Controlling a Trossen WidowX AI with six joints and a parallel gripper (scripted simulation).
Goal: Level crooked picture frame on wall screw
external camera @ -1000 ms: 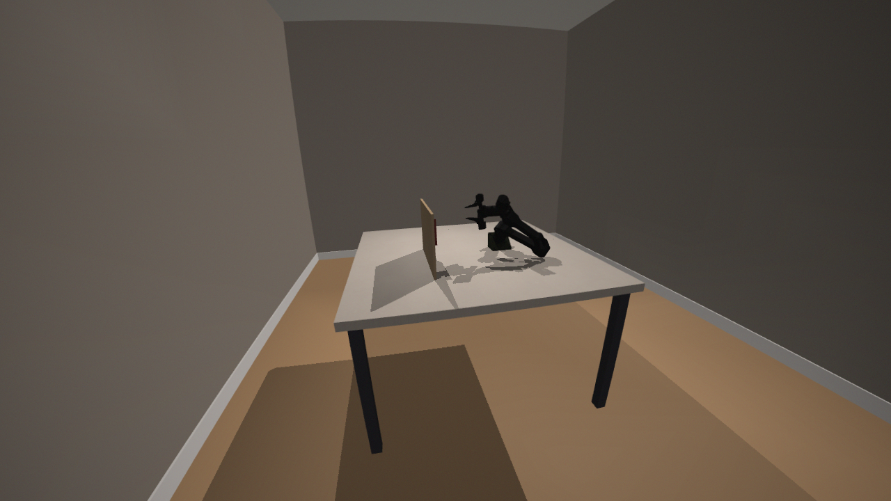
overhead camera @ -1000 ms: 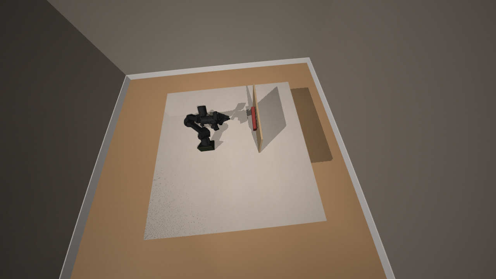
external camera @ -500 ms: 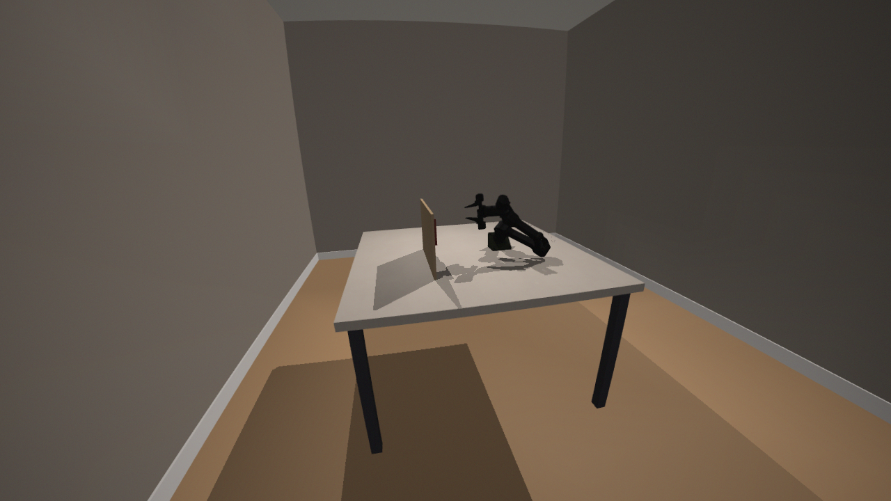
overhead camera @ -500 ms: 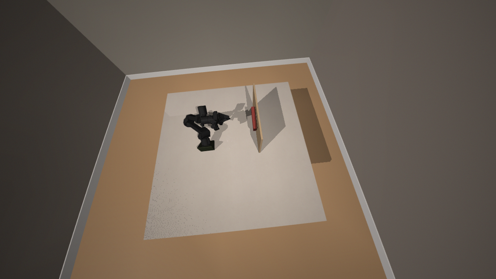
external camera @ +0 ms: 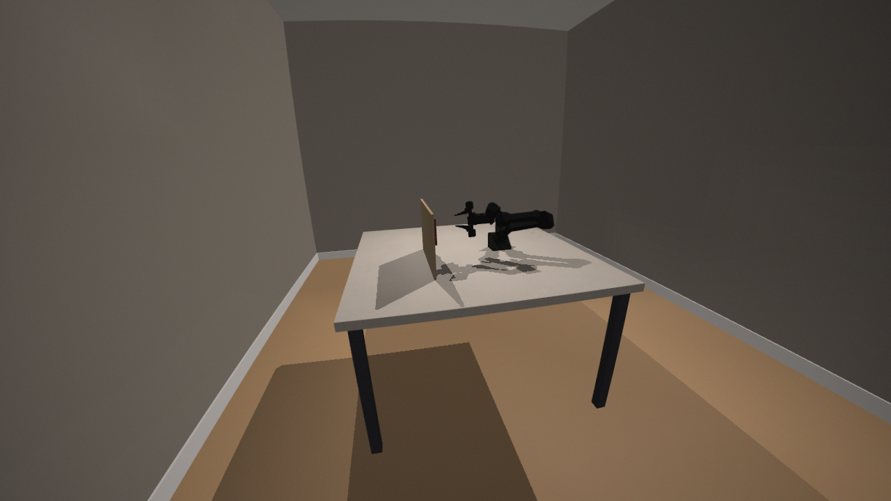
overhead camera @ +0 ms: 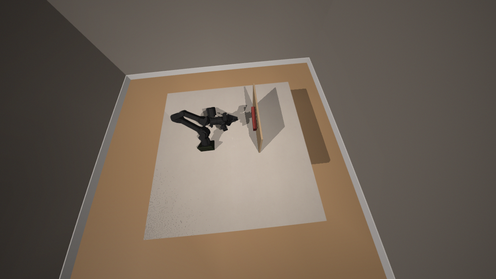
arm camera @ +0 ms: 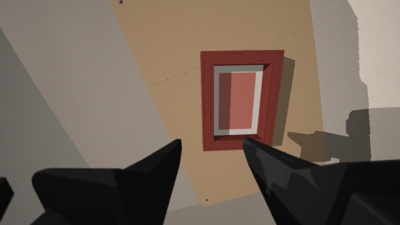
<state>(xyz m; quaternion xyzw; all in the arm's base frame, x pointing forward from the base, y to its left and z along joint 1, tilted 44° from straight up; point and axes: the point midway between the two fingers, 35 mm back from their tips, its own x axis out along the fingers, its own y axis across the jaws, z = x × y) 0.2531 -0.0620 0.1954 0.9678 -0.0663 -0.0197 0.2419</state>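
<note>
Now: gripper tip 13 cm short of the red picture frame and 6 cm above it. The rest, counted from my gripper tip: tan wall panel: 14 cm ahead, 1 cm to the right, 6 cm below.
</note>
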